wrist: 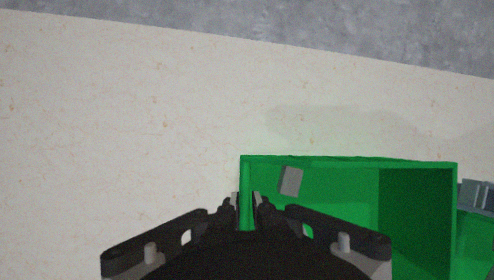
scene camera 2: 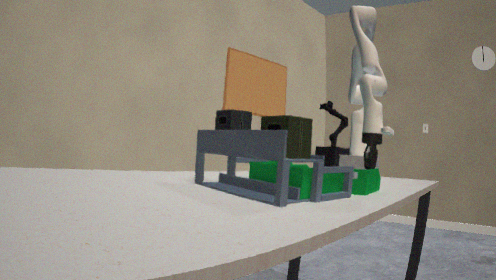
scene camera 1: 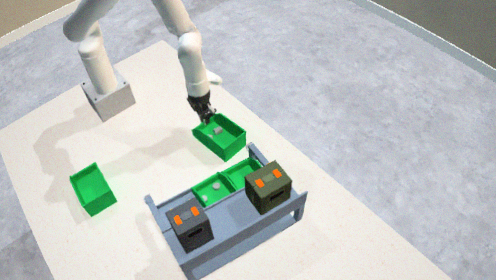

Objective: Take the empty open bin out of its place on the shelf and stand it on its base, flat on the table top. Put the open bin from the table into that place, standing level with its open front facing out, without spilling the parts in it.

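Seen in the pictures: gripper, fingertip midpoint: [wrist: 245,201] [scene camera 1: 205,122]; arm's base, origin of the base link: [scene camera 2: 358,155] [scene camera 1: 106,86].
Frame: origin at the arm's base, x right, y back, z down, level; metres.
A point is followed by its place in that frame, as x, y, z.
My gripper [scene camera 1: 206,120] @[-0.264, -0.314, 0.078] [scene camera 2: 370,167] [wrist: 245,201] @[-0.264, -0.314, 0.078] is shut on the low front wall of the open green bin with grey parts [scene camera 1: 226,146] @[-0.263, -0.483, 0.031] [scene camera 2: 366,181] @[-0.347, -0.462, 0.065] [wrist: 350,195] @[-0.293, -0.437, 0.104], one finger inside and one outside. That bin stands on the table beside the shelf's right end in scene camera 1. A grey part [scene camera 1: 217,130] @[-0.289, -0.362, 0.089] [wrist: 290,181] @[-0.293, -0.356, 0.089] lies near its held wall. The empty green bin [scene camera 1: 93,189] @[0.188, -0.350, 0.104] stands on its base at the left of the table. The grey-blue shelf [scene camera 1: 230,220] @[-0.139, -0.729, 0.005] [scene camera 2: 240,142] @[-0.188, -0.796, -0.024] holds two green bins side by side; the stretch left of them shows no bin.
A dark grey box [scene camera 1: 192,230] @[-0.030, -0.756, -0.105] [scene camera 2: 233,120] @[-0.076, -0.747, -0.085] and an olive box [scene camera 1: 269,192] @[-0.244, -0.757, -0.090] [scene camera 2: 295,135] @[-0.314, -0.737, -0.047] stand on the shelf's top. The shelf's end post is close to the held bin. The table's edge [wrist: 300,47] @[-0.446, -0.332, 0.106] runs past its far side. A small black arm [scene camera 2: 340,127] stands behind.
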